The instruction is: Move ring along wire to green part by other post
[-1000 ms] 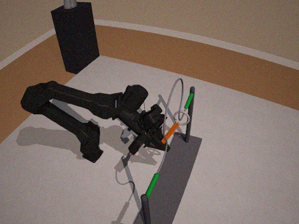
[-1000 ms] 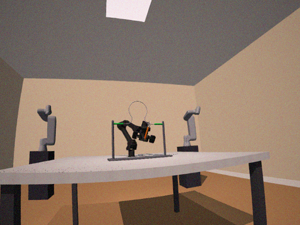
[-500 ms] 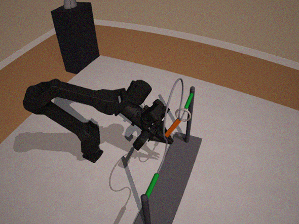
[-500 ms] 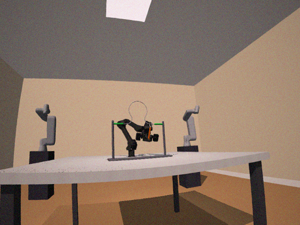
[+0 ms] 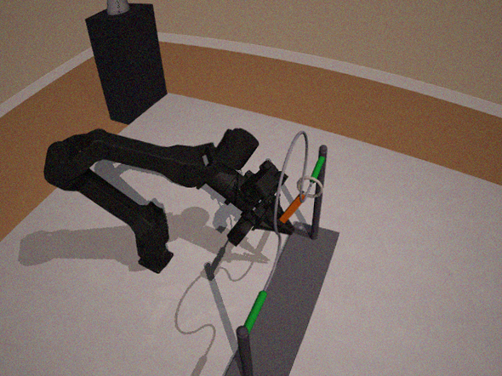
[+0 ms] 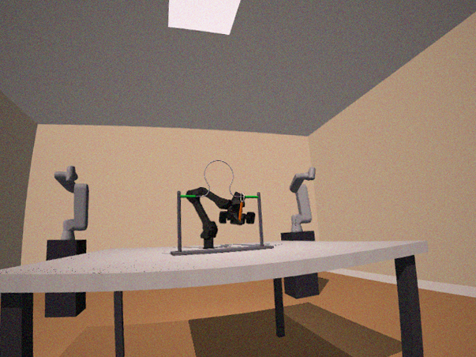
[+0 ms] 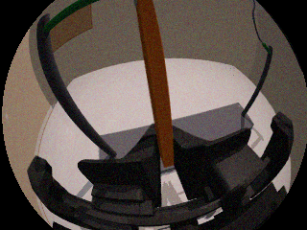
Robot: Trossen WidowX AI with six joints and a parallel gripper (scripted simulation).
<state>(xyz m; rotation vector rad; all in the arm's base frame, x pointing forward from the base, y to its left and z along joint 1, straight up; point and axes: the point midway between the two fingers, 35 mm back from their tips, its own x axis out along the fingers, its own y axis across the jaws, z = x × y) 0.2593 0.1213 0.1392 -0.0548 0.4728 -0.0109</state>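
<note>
Right now the ring with orange handle is 9 cm above my gripper tip and 1 cm ahead of it.
</note>
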